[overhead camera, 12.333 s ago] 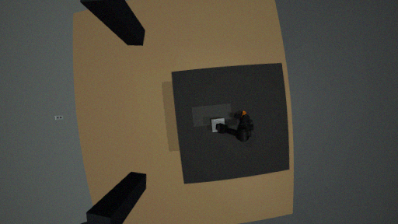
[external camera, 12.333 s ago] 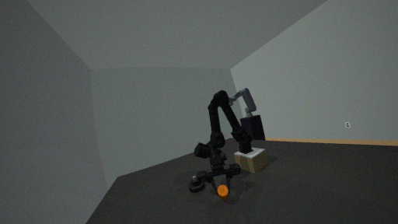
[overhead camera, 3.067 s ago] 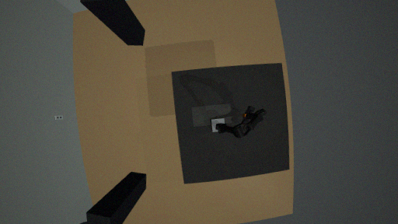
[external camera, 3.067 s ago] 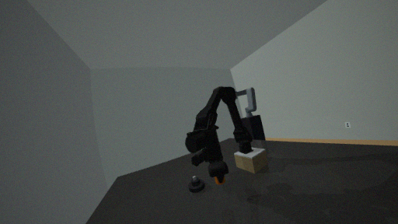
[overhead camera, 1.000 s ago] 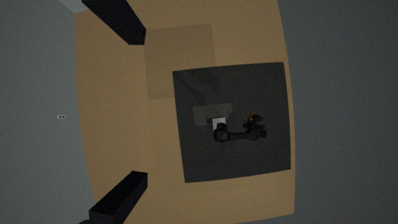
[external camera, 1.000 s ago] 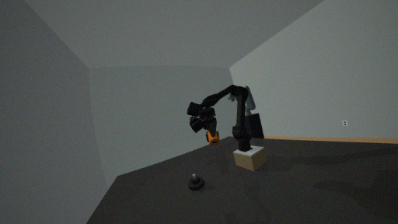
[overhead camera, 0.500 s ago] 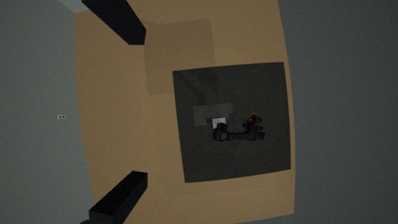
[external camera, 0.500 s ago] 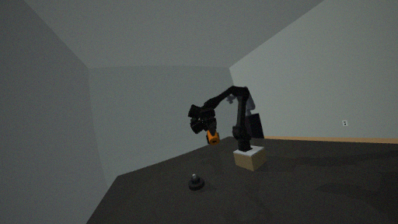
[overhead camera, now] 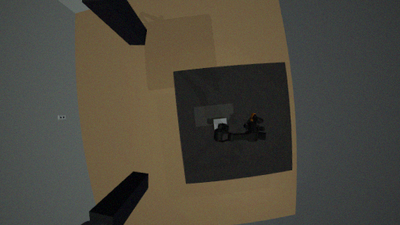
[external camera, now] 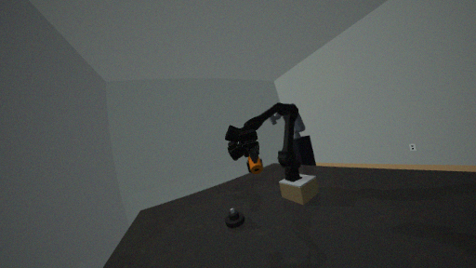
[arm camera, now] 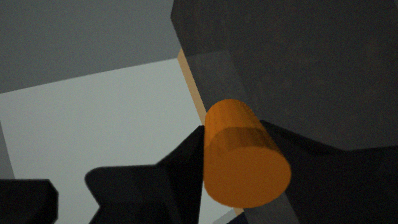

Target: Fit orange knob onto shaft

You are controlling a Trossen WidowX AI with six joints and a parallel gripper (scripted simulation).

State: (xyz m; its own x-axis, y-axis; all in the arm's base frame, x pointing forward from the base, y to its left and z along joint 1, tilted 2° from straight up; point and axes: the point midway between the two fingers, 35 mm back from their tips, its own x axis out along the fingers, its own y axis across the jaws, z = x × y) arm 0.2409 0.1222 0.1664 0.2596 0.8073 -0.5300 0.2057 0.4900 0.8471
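Right now my gripper tip is 3 cm to the left of the orange knob, 2 cm below it and 1 cm past it. Also, from my gripper tip: dark round pedestal: 21 cm below, 15 cm to the right, 9 cm ahead.
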